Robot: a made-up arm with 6 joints. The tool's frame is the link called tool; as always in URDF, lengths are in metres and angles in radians. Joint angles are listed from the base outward. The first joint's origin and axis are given. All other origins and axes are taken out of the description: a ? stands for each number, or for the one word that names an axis. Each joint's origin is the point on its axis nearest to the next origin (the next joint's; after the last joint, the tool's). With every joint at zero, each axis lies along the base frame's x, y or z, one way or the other. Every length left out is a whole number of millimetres.
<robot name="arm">
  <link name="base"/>
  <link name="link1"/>
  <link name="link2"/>
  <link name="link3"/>
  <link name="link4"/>
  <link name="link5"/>
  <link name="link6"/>
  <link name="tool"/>
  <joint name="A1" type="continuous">
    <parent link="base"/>
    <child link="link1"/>
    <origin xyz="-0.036 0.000 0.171"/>
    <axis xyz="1 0 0"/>
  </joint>
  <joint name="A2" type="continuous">
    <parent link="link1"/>
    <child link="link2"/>
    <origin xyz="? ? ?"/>
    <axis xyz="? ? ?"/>
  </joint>
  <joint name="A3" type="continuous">
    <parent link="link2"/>
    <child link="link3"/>
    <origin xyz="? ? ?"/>
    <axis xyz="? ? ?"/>
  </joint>
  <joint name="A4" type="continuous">
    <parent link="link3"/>
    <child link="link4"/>
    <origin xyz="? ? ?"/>
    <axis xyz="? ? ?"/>
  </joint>
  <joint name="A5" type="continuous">
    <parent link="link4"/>
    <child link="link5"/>
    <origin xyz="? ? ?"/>
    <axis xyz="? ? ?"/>
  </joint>
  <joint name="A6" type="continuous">
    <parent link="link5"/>
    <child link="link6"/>
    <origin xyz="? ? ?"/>
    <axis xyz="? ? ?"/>
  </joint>
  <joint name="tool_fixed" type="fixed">
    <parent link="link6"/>
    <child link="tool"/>
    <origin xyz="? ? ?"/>
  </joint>
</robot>
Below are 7 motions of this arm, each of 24 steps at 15 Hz.
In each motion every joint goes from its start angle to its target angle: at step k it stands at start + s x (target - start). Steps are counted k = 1, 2, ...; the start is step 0. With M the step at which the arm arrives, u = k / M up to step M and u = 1 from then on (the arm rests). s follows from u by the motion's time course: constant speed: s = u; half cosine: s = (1 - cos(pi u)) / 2; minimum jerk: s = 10 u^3 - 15 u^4 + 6 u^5.
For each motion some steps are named. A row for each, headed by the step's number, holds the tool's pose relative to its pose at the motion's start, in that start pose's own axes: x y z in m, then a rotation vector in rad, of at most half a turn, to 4 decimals.
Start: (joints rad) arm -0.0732 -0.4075 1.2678 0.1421 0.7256 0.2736
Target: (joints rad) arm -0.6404 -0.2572 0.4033 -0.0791 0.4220 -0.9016
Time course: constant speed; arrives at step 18
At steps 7, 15, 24:
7: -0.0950 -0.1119 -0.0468 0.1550 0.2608 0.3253
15: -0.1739 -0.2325 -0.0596 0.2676 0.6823 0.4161
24: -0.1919 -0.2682 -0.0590 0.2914 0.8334 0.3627

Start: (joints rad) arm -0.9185 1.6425 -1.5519 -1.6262 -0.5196 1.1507
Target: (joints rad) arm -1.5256 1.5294 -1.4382 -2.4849 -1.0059 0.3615
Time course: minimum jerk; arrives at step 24
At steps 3, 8, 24:
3: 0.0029 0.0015 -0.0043 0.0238 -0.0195 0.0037
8: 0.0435 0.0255 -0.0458 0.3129 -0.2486 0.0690
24: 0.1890 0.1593 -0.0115 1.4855 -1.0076 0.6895

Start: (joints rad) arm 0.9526 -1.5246 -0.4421 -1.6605 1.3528 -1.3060
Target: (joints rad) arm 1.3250 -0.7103 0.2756 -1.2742 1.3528 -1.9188
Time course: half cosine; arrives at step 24
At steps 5, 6, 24:
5: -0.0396 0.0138 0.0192 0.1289 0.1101 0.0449
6: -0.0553 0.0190 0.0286 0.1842 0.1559 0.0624
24: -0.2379 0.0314 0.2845 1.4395 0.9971 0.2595

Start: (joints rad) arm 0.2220 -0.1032 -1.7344 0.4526 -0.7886 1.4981
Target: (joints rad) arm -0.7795 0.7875 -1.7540 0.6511 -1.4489 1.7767
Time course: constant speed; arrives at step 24
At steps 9, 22, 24:
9: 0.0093 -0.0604 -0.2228 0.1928 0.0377 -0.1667
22: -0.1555 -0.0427 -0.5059 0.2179 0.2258 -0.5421
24: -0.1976 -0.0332 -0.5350 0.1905 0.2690 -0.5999

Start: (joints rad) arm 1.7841 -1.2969 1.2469 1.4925 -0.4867 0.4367
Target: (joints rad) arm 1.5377 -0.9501 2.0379 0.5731 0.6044 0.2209
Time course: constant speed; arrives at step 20
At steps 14, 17, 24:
14: 0.1039 0.2781 0.1221 0.5174 0.1475 -1.1172
17: 0.1521 0.3086 0.1579 0.6512 0.1269 -1.3344
24: 0.1966 0.3247 0.1977 0.8014 0.0894 -1.5324

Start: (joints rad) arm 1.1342 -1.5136 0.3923 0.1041 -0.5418 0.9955
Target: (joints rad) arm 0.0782 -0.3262 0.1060 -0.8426 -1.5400 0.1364
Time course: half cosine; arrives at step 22
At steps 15, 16, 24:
15: -0.1713 0.2744 -0.3558 1.1899 0.4576 0.1136
16: -0.2078 0.2835 -0.3712 1.2353 0.4837 0.0969
24: -0.3249 0.2868 -0.4085 1.3339 0.5475 0.0584

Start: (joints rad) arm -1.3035 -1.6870 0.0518 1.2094 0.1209 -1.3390
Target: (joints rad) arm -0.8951 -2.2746 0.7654 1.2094 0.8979 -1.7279
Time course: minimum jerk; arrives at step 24
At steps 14, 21, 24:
14: 0.2057 0.1306 -0.0419 0.4885 -1.0848 0.4834
21: 0.2327 0.2516 0.0523 0.8488 -1.5404 0.8113
24: 0.2311 0.2575 0.0581 0.8682 -1.5604 0.8282

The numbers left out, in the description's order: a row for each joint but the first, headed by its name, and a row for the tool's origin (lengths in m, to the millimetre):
A2: xyz 0.000 0.078 -0.004, axis 0 0 -1
A3: xyz 0.042 0.311 0.000, axis 0 -1 0
A4: xyz 0.124 0.000 -0.060, axis -1 0 0
A5: xyz 0.000 0.204 0.069, axis 0 0 -1
A6: xyz -0.245 -0.041 0.000, axis -1 0 0
tool: xyz 0.000 -0.044 -0.157

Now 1 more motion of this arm.
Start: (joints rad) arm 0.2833 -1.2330 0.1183 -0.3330 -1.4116 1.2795
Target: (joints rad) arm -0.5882 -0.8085 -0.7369 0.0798 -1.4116 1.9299
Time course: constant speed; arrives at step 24
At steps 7, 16, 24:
7: -0.0961 0.1178 -0.0361 0.2051 0.2996 0.2272
16: -0.2301 0.2603 -0.0119 0.5070 0.5661 0.5695
24: -0.3484 0.3616 0.0690 0.8176 0.6967 0.8565

